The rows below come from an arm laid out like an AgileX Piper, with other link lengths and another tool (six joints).
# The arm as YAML. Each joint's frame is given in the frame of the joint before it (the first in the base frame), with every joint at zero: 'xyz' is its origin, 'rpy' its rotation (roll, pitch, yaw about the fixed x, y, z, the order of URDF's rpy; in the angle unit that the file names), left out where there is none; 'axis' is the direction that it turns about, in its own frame. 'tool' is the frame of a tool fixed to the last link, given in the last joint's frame.
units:
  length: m
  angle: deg
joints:
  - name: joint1
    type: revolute
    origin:
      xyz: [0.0, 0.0, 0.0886]
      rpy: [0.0, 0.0, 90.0]
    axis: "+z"
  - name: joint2
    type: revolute
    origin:
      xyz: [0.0, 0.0, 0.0]
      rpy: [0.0, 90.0, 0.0]
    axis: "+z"
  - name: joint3
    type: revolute
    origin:
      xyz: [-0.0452, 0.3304, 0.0]
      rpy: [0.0, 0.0, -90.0]
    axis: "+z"
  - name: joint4
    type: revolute
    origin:
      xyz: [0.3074, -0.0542, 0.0]
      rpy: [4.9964, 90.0, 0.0]
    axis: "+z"
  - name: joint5
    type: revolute
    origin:
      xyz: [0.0, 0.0, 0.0]
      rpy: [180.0, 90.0, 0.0]
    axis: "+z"
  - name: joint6
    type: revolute
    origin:
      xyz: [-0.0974, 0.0, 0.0]
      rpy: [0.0, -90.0, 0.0]
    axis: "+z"
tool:
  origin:
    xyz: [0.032, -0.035, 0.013]
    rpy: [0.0, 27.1, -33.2]
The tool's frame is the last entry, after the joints.
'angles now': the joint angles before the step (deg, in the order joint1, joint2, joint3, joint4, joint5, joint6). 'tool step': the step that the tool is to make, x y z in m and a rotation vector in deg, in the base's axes. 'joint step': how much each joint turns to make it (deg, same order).
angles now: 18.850, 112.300, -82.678, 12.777, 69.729, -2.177
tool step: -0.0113, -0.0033, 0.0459, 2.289, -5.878, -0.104
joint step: 0.000, -6.293, -0.006, 0.287, -0.003, -0.002
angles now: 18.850, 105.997, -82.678, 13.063, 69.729, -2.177
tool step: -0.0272, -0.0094, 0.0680, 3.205, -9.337, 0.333
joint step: -0.003, -9.856, 0.010, 0.059, 0.050, -0.349
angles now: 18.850, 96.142, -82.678, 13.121, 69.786, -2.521
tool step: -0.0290, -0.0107, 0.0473, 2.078, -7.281, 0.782
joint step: 0.005, -7.683, 0.242, -0.173, 0.050, -0.799
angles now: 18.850, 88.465, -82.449, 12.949, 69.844, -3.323
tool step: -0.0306, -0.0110, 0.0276, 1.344, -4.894, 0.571
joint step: -0.001, -6.641, 1.951, -0.056, -0.237, -0.692
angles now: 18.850, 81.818, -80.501, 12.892, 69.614, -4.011
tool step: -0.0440, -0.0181, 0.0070, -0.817, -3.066, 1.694
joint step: 0.005, -8.414, 6.178, -0.920, 0.001, -1.999
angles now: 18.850, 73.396, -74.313, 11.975, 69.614, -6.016
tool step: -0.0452, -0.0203, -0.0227, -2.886, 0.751, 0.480
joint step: 0.005, -8.373, 10.098, -2.179, 0.051, -0.742
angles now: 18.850, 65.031, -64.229, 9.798, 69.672, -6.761
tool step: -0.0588, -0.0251, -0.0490, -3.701, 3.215, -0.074
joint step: 0.014, -10.881, 15.006, -2.469, 0.114, 0.014
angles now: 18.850, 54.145, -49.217, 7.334, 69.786, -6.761
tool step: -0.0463, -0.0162, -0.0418, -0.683, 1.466, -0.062
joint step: -0.017, -9.571, 11.683, -0.166, -0.505, -0.017
